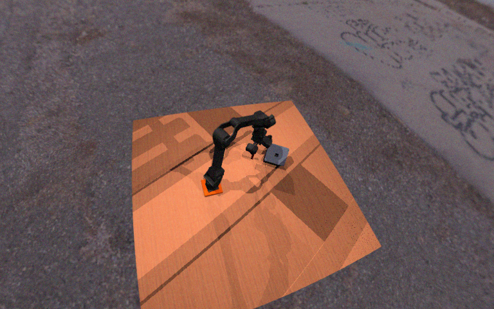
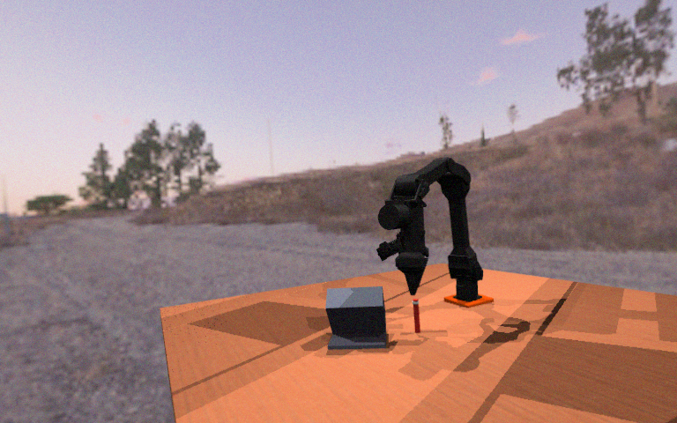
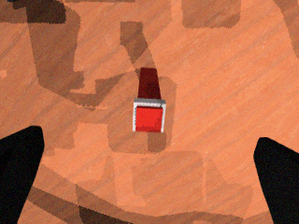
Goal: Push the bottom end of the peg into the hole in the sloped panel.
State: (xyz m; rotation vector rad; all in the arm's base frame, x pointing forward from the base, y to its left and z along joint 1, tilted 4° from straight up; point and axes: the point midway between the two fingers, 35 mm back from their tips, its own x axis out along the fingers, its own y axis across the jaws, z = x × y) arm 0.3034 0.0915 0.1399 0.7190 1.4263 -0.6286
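Right now my gripper tip is 40 mm above the red square peg. The rest, counted from my gripper tip: grey sloped panel: 130 mm ahead, 60 mm to the right, 30 mm below.
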